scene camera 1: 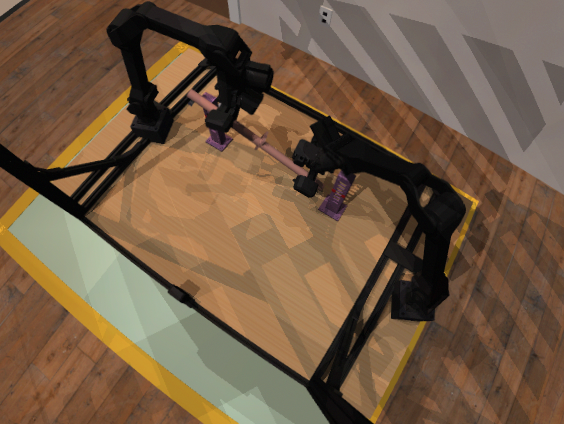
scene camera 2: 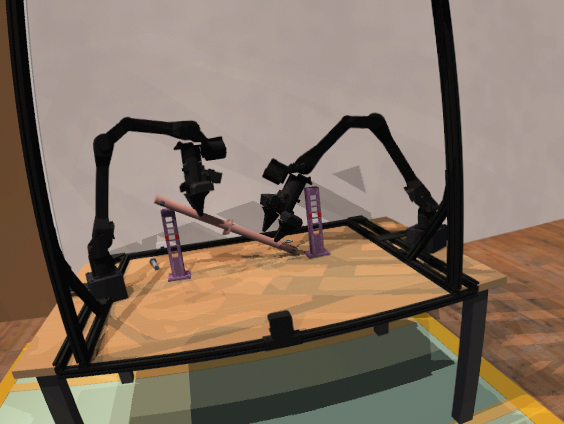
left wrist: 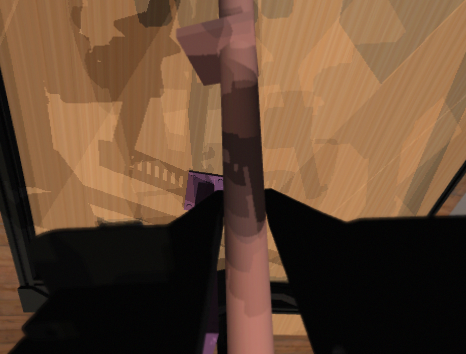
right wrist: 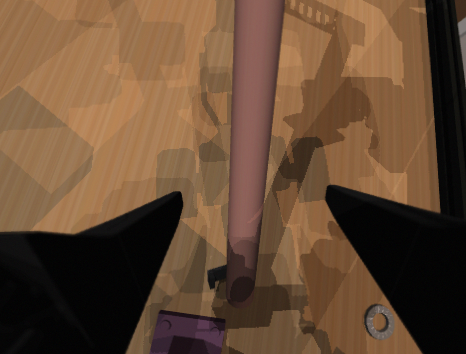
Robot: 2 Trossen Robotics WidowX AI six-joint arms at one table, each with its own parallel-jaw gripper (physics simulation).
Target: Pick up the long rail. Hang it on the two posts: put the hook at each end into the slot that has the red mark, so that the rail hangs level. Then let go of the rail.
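Places are measured from the left arm's base along level axes (x ahead, y right, z down), in metres.
Where they show: left gripper, between the fingertips: [scene camera 1: 232, 123] [scene camera 2: 199, 215] [left wrist: 243, 196]; right gripper, between the fingertips: [scene camera 1: 299, 167] [scene camera 2: 269, 236] [right wrist: 252, 195]; left arm's base, origin of its link: [scene camera 1: 149, 116] [scene camera 2: 103, 273]; right arm's base, origin of its link: [scene camera 1: 417, 300].
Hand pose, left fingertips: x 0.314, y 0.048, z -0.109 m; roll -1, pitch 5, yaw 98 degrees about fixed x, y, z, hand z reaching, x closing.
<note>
Things, the pixels of their top centre, and the offset from my left fingertips. "pt": a spot on its surface instead.
- left purple post, centre of its top: [scene camera 1: 208, 97] [scene camera 2: 167, 209] dx -0.081, dy -0.049, dz -0.032 m
- right purple post, centre of its top: [scene camera 1: 347, 175] [scene camera 2: 311, 187] dx +0.330, dy +0.113, dz -0.032 m
- dark hook, a spot on its surface: [right wrist: 216, 276] pt dx +0.264, dy +0.072, dz +0.165 m
- metal ring, centre of its top: [right wrist: 380, 322] [scene camera 2: 288, 240] dx +0.349, dy -0.076, dz +0.180 m
- small bolt-like part, centre of its top: [scene camera 2: 153, 260] dx -0.115, dy -0.202, dz +0.159 m
The long pink rail [scene camera 1: 280, 159] [scene camera 2: 250, 234] [left wrist: 249, 300] [right wrist: 255, 125] slopes down to the right. Its left end is above the top of the left purple post [scene camera 1: 218, 137] [scene camera 2: 177, 260]; its right end is low, near the foot of the right purple post [scene camera 1: 336, 200] [scene camera 2: 316, 237] [right wrist: 187, 326]. A dark hook [right wrist: 216, 276] shows at the low end. Both posts stand upright with red marks partway up. My left gripper [scene camera 2: 201, 212] [left wrist: 243, 196] is shut on the rail, left of its middle. My right gripper [scene camera 2: 271, 235] [right wrist: 252, 195] is open above the low end, fingers apart on either side, not touching.
A metal ring [right wrist: 379, 321] [scene camera 2: 289, 241] lies on the table near the rail's low end. A small bolt-like part [scene camera 2: 154, 263] lies left of the left post. A black frame [scene camera 1: 240, 337] [scene camera 2: 200, 354] borders the table, with a dark block [scene camera 2: 280, 325] at the front.
</note>
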